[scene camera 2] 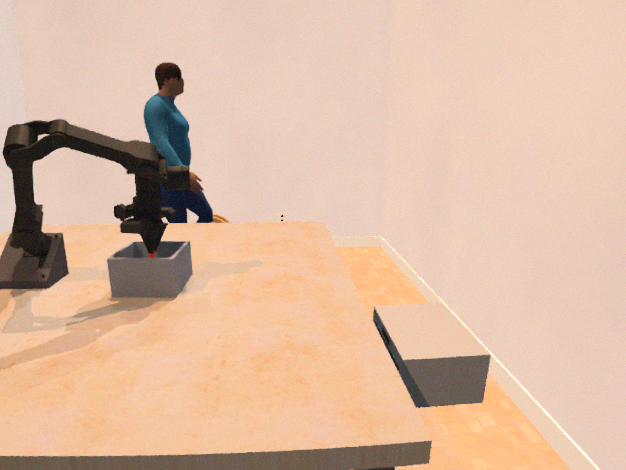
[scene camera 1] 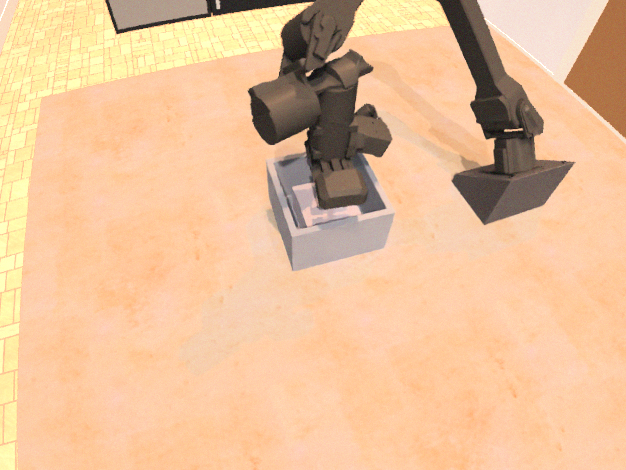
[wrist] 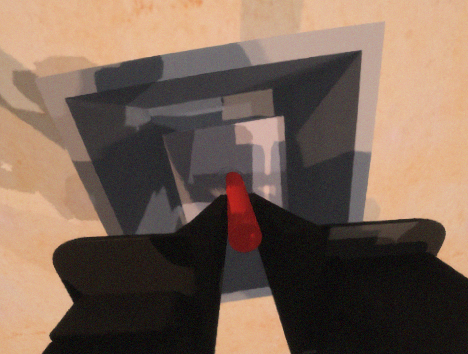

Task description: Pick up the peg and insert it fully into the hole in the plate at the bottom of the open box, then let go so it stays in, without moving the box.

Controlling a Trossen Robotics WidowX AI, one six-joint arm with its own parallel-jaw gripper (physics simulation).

The gripper shows in scene camera 2 (152,252), in scene camera 1 and in the wrist view. A grey box shows in scene camera 2 (132,273), in scene camera 1 (320,244) and in the wrist view (111,118). A pale plate shows in scene camera 1 (305,202) and in the wrist view (200,158); in scene camera 2 it is hidden by the grey box. The same spot on the gripper: (scene camera 1: 319,165) is (wrist: 220,276).
